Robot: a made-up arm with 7 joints. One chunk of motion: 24 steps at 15 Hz.
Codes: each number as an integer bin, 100 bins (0 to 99) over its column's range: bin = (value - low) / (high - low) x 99, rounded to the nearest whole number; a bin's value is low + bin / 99 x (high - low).
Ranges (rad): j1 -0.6..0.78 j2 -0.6..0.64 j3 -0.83..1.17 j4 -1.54..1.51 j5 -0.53..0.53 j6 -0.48..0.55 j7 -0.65..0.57
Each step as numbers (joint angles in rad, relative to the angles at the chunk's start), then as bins.
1 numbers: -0.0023 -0.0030 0.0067 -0.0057 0.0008 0.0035 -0.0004
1 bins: 43 48 41 50 50 46 53
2 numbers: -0.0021 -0.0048 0.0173 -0.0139 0.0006 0.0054 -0.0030
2 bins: 43 48 42 50 50 47 53
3 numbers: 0.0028 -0.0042 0.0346 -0.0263 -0.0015 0.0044 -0.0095
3 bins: 43 48 43 49 49 47 52
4 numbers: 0.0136 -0.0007 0.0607 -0.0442 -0.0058 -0.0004 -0.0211
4 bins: 44 48 44 49 49 46 51
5 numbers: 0.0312 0.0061 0.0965 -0.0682 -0.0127 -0.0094 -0.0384
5 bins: 45 48 46 48 48 45 50
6 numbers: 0.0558 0.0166 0.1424 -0.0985 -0.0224 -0.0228 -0.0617
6 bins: 47 49 48 47 47 44 48
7 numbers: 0.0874 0.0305 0.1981 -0.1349 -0.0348 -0.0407 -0.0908
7 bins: 49 50 51 46 46 42 45
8 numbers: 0.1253 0.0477 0.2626 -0.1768 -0.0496 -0.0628 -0.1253
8 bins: 52 52 54 44 45 40 43
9 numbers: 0.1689 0.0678 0.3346 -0.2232 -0.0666 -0.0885 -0.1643
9 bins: 55 53 58 43 43 38 39
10 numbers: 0.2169 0.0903 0.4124 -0.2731 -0.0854 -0.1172 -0.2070
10 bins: 59 55 61 41 42 35 36
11 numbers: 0.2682 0.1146 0.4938 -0.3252 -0.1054 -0.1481 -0.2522
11 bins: 62 57 66 39 40 32 32
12 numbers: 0.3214 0.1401 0.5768 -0.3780 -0.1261 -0.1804 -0.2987
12 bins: 66 59 70 38 38 29 29
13 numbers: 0.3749 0.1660 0.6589 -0.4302 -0.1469 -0.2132 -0.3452
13 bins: 70 61 74 36 36 26 25
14 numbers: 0.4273 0.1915 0.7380 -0.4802 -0.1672 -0.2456 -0.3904
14 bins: 74 63 78 34 34 23 21
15 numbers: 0.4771 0.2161 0.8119 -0.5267 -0.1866 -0.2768 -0.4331
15 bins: 77 65 81 33 32 20 18
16 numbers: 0.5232 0.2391 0.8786 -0.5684 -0.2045 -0.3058 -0.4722
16 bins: 81 67 85 32 30 17 14
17 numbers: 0.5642 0.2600 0.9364 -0.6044 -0.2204 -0.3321 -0.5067
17 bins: 84 69 87 30 29 14 12
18 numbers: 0.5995 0.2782 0.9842 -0.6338 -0.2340 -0.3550 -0.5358
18 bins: 86 70 90 29 28 12 9
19 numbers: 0.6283 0.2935 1.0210 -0.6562 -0.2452 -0.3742 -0.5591
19 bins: 88 71 92 29 27 10 7
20 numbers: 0.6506 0.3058 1.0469 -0.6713 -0.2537 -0.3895 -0.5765
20 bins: 90 72 93 28 26 9 6
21 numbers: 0.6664 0.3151 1.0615 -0.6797 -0.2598 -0.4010 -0.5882
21 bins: 91 73 94 28 25 8 5
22 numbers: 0.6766 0.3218 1.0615 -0.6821 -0.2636 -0.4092 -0.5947
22 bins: 92 74 94 28 25 7 4
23 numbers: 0.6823 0.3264 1.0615 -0.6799 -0.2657 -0.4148 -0.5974
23 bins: 92 74 94 28 25 6 4
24 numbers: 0.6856 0.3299 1.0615 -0.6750 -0.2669 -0.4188 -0.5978
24 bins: 92 74 94 28 25 6 4
